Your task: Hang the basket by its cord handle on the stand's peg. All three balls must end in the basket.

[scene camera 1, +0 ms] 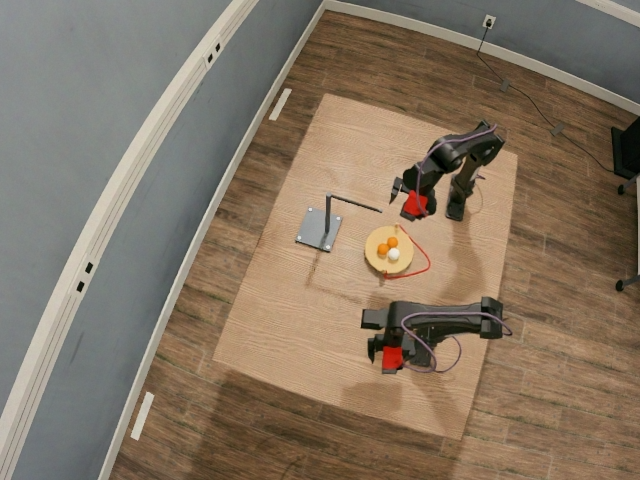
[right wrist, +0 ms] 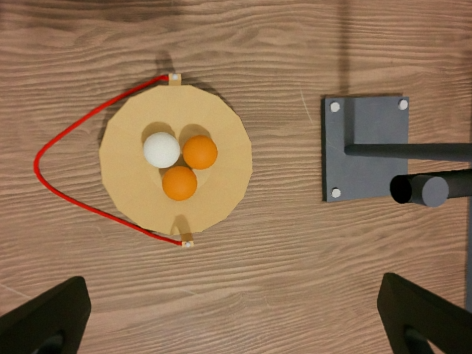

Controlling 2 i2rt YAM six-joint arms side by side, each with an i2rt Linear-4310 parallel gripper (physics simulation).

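Places are measured from the left arm's base along level axes (x ahead, y left, z up), in metres.
Pixels of known places: right gripper, between the fingertips: (right wrist: 234, 288); left arm's base, origin of its link: (scene camera 1: 425, 337); right arm's base, origin of its link: (scene camera 1: 456, 197).
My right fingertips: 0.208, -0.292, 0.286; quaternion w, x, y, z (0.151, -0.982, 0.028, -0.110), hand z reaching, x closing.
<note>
Ahead of a thing's pixels: the offset from my right fingertips to its top centre, as dx, dy, dz. "*": to the spot under its first point. Level surfaces: height alone.
A round yellow basket @(-0.004, +0.027, -0.225) (scene camera 1: 374, 237) (right wrist: 130, 195) sits upright on the table, holding a white ball @(-0.024, +0.043, -0.232) (scene camera 1: 393, 254) (right wrist: 161, 150) and two orange balls @(+0.019, +0.036, -0.232) (scene camera 1: 382, 249) (right wrist: 200, 152). Its red cord handle @(* -0.160, +0.028, -0.282) (scene camera 1: 428, 263) (right wrist: 67, 131) loops out past one side. The stand (scene camera 1: 311, 227) (right wrist: 370, 175) has a dark post and a horizontal peg @(* +0.140, +0.023, +0.006) (scene camera 1: 356, 203) (right wrist: 435, 191); nothing hangs on the peg. My right gripper (scene camera 1: 400, 204) (right wrist: 234, 288) is open and empty, above the table near the basket and peg end. My left gripper (scene camera 1: 378, 362) is open, below the basket in the scene view, apart from it.
The wooden table @(dz -0.285) (scene camera 1: 289, 320) carries both arms at its right side in the scene view. The peg reaches from the post top toward the right arm. A grey wall (scene camera 1: 155, 170) runs beyond the table's left edge.
</note>
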